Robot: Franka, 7 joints.
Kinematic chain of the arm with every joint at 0, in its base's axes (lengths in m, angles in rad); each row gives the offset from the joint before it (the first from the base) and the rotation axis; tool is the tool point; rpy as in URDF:
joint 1: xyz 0 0 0.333 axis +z
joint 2: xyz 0 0 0 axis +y
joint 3: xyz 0 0 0.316 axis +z
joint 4: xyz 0.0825 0 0 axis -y
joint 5: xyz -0.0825 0 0.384 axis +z
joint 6: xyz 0 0 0 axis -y
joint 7: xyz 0.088 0 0 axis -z
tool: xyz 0 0 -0.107 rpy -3.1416 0 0
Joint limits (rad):
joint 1: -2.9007..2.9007
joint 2: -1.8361..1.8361
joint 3: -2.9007..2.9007
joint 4: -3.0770..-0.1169
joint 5: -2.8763..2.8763
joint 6: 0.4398..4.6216
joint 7: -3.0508..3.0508
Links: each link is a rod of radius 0.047 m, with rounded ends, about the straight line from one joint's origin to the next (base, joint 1, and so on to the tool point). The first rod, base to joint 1, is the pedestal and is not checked.
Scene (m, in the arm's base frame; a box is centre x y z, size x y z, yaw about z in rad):
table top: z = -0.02
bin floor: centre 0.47 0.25 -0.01 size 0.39 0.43 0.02 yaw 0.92
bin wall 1: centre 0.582 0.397 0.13 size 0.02 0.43 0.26 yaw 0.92
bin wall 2: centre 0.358 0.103 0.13 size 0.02 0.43 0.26 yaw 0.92
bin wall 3: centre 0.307 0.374 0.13 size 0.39 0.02 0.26 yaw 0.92
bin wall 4: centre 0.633 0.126 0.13 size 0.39 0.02 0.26 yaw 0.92
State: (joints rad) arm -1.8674 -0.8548 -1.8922 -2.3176 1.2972 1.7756 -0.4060
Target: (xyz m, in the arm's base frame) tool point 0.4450 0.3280 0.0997
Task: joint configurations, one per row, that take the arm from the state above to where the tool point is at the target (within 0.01 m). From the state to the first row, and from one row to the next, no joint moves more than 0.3 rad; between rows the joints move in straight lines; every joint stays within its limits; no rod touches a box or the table.
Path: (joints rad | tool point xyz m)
1: -2.1213 -0.6501 -2.1443 -2.2602 1.2889 1.7923 -0.4060 | -0.2966 0.4054 0.2480
2: -2.3752 -0.4453 -2.3965 -2.2028 1.2806 1.8091 -0.4060 | -0.0498 0.5194 0.2569
3: -2.6291 -0.2406 -2.6486 -2.1454 1.2723 1.8258 -0.4060 | 0.2277 0.4949 0.3231
4: -2.8830 -0.0358 -2.9007 -2.0880 1.2640 1.8426 -0.4060 | 0.4450 0.3280 0.4355
5: -2.8756 -0.2633 -2.9007 -2.0584 1.2787 1.9005 -0.4060 | 0.4678 0.3347 0.3277
6: -2.8683 -0.4909 -2.9007 -2.0287 1.2933 1.9584 -0.4060 | 0.4682 0.3350 0.2140
7: -2.8609 -0.7184 -2.9007 -1.9990 1.3080 2.0163 -0.4060 | 0.4450 0.3280 0.0997

